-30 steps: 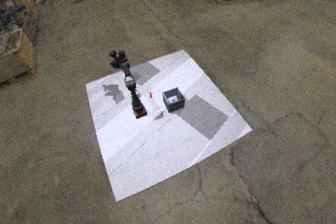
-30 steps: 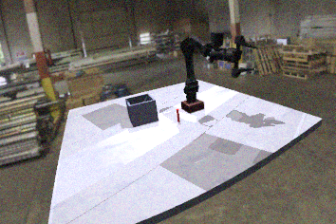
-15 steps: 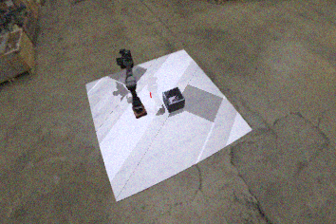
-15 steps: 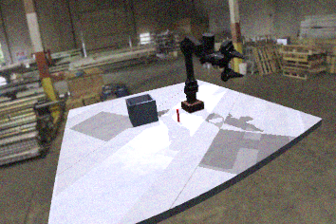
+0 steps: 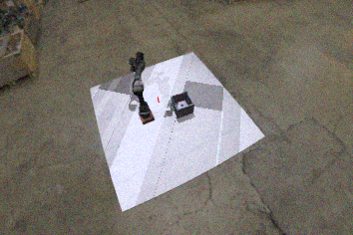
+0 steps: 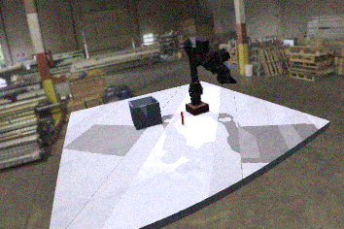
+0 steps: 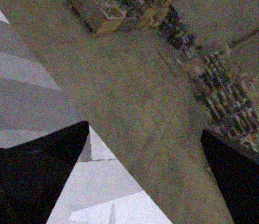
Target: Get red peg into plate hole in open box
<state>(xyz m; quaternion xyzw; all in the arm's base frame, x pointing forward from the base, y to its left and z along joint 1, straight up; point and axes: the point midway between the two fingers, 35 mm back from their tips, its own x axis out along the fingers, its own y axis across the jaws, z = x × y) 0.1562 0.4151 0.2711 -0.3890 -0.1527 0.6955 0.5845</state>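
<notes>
My gripper tip is now 3 cm short of the red peg, 35 cm to the left of it and 27 cm above it. From my gripper tip the other things lie so: pale plate (17 cm ahead, 54 cm to the right, 26 cm below).
</notes>
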